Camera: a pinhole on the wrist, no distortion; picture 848 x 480 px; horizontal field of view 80.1 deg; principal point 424.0 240.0 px. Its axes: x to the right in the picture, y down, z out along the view. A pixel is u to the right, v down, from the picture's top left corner.
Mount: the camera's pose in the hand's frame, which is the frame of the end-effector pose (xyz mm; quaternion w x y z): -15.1 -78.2 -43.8 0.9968 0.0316 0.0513 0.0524
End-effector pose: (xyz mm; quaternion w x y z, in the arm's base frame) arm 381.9 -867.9 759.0 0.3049 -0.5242 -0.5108 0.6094
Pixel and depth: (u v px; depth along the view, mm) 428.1 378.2 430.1
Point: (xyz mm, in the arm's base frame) 7.0 -970.7 710.4
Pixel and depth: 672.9 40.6 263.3
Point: 124.0 -736.7 867.3
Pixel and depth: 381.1 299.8 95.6
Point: 323.6 -875.3 829.0
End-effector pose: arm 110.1 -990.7 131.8 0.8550 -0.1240 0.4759 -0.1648
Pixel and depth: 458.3 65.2 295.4
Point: 306.6 -1174.1 292.0
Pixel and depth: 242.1 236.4 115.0
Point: 137.3 -1051.5 237.4
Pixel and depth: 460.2 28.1 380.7
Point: 375.7 -1234.5 338.9
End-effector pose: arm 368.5 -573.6 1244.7 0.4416 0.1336 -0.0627 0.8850
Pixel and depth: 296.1 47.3 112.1
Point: 500.2 -531.3 1300.3
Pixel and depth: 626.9 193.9 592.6
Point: 408.4 -386.6 1822.7
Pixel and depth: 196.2 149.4 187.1
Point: 543.6 -586.1 1363.3
